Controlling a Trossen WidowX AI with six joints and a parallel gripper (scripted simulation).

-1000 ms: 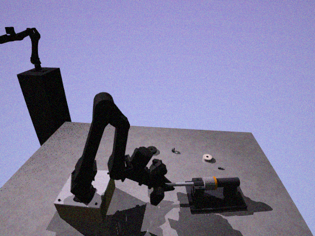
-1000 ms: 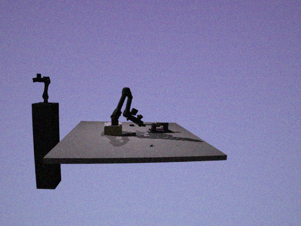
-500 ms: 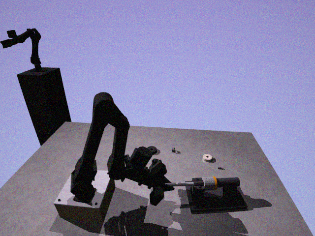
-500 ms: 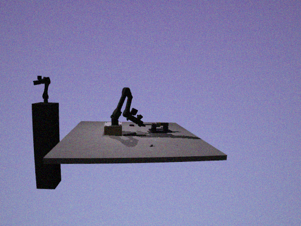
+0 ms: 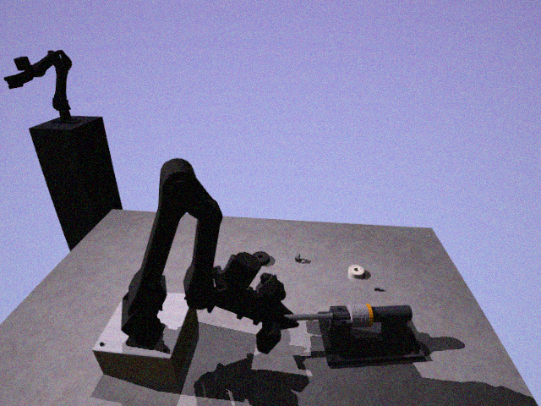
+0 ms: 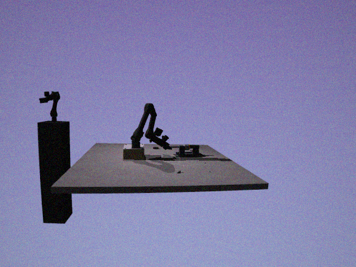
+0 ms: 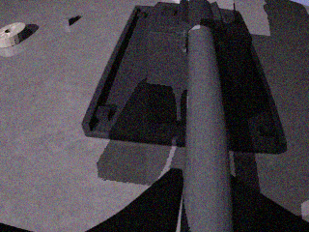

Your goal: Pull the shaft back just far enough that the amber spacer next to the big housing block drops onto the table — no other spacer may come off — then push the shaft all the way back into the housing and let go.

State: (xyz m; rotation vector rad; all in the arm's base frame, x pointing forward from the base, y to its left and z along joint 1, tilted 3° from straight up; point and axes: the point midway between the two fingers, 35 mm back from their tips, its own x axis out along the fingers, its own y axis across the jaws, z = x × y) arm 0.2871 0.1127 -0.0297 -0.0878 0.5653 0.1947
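My gripper tip is 6 cm short of the grey shaft, 2 cm below it and 1 cm to the right of it. From my gripper tip the other things lie so: amber spacer 16 cm ahead, 3 cm to the left, 2 cm above; grey spacer 13 cm ahead, 3 cm to the left, 2 cm above; white ring 27 cm to the left, 16 cm ahead, 6 cm below.
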